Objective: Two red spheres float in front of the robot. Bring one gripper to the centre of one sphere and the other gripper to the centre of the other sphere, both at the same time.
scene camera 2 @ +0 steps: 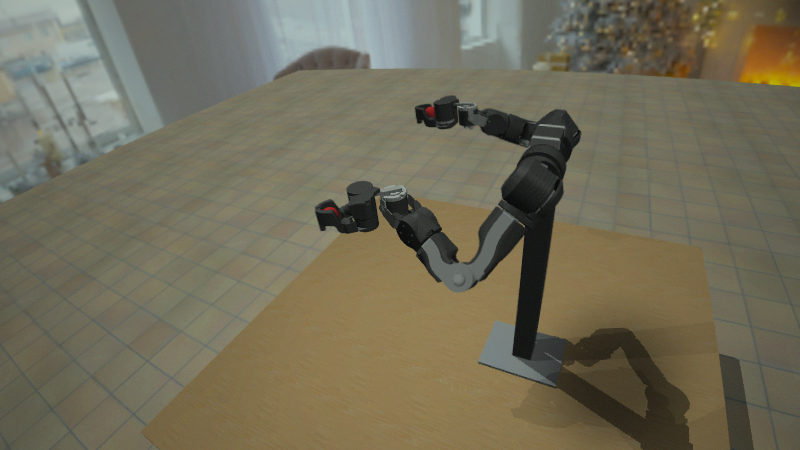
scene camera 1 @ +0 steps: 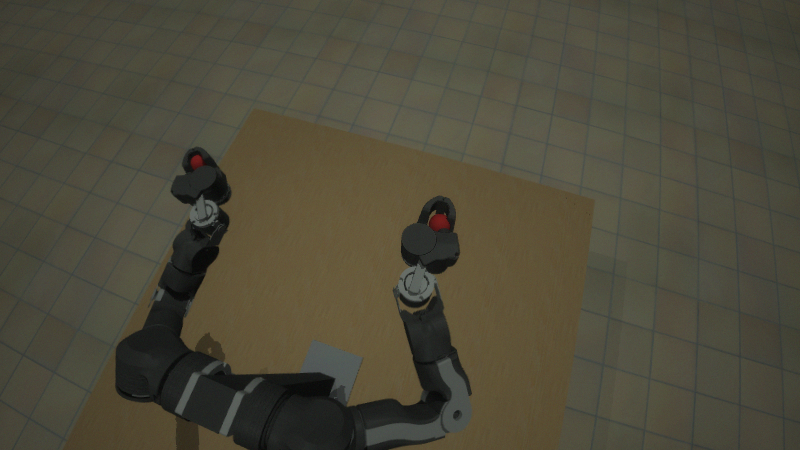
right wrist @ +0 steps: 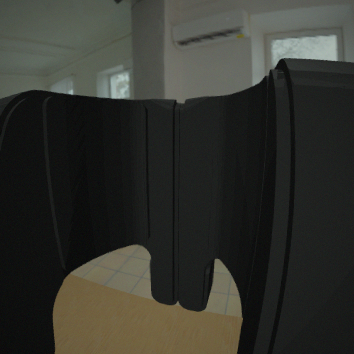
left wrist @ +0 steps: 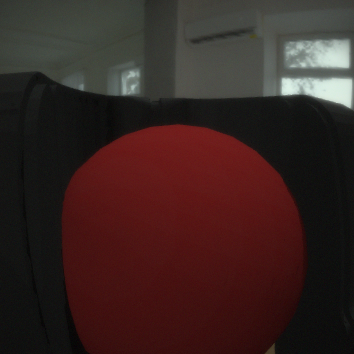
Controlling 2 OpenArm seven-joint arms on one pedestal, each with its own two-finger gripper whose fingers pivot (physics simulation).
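Note:
One red sphere (scene camera 1: 196,162) (scene camera 2: 331,211) (left wrist: 182,240) shows inside the loop of my left gripper's curved fingers and fills much of the left wrist view, low of its middle. My left gripper (scene camera 1: 194,149) (scene camera 2: 320,217) is shut, with its fingertips together beyond the sphere. The other red sphere (scene camera 1: 439,222) (scene camera 2: 429,112) shows inside the finger loop of my right gripper, close to the palm in scene camera 1; it does not show in the right wrist view. My right gripper (scene camera 1: 442,199) (scene camera 2: 418,114) (right wrist: 177,200) is shut, fingertips meeting. The fingers partly hide both spheres in scene camera 2.
The brown board (scene camera 1: 335,167) (scene camera 2: 313,358) lies on the tiled floor below both arms. The pedestal's dark post (scene camera 2: 534,279) stands on a grey base plate (scene camera 1: 330,358) (scene camera 2: 497,347). Both grippers are high above the floor and well apart from each other.

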